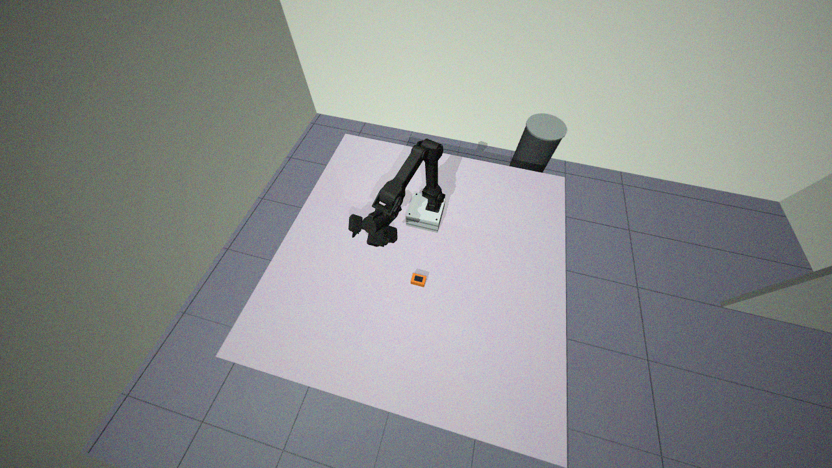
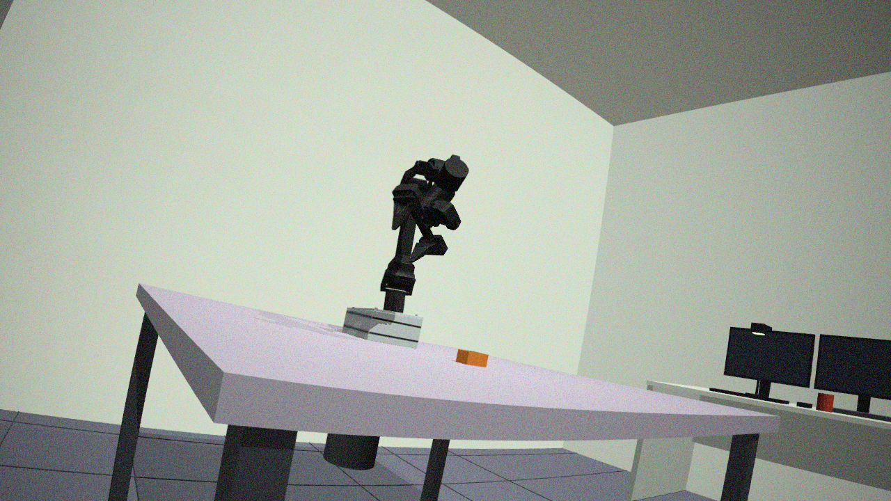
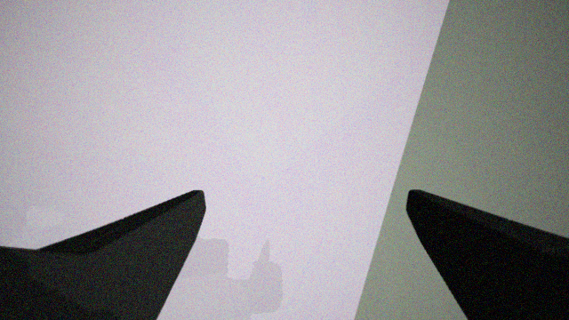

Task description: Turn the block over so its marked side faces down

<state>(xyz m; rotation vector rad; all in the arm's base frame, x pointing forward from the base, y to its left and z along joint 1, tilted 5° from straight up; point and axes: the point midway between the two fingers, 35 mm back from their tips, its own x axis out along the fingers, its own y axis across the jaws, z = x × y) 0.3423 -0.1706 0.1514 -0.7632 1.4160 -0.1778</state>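
The orange block lies 23 cm to the left of my gripper tip, 20 cm below it and 1 cm ahead of it.
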